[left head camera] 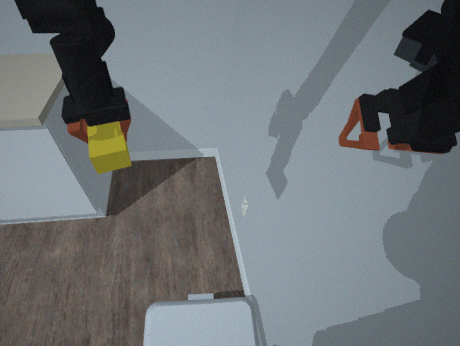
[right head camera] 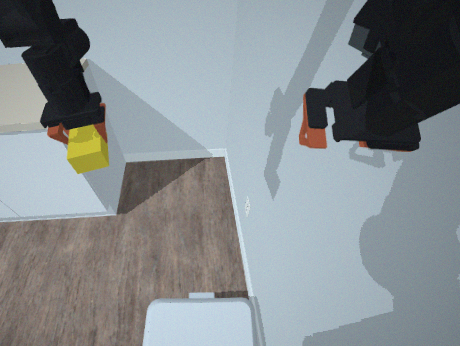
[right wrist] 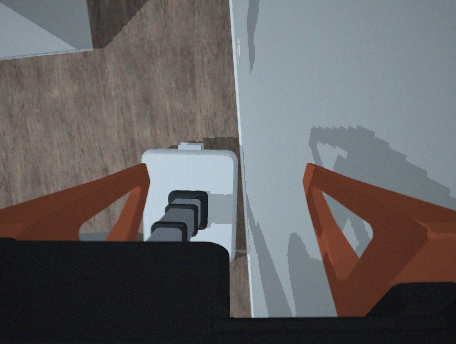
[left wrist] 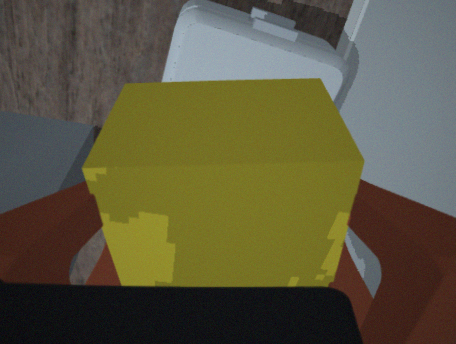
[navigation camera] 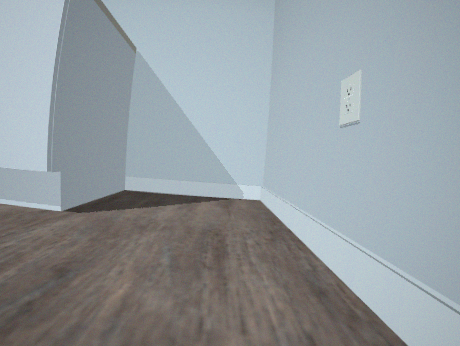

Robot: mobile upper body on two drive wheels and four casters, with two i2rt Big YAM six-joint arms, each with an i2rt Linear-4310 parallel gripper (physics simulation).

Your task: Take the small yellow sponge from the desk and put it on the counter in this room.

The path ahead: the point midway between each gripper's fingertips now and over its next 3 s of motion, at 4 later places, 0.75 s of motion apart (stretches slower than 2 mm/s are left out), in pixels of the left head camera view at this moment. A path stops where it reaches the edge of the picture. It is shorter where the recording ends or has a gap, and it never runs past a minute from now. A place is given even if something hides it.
The left gripper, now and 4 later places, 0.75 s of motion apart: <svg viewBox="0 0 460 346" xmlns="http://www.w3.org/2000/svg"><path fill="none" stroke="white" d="M110 143L125 102L132 62L132 60L127 75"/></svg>
The right gripper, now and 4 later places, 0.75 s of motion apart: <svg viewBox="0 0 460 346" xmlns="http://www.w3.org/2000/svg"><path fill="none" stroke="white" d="M365 143L319 99L282 58L285 51L289 49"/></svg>
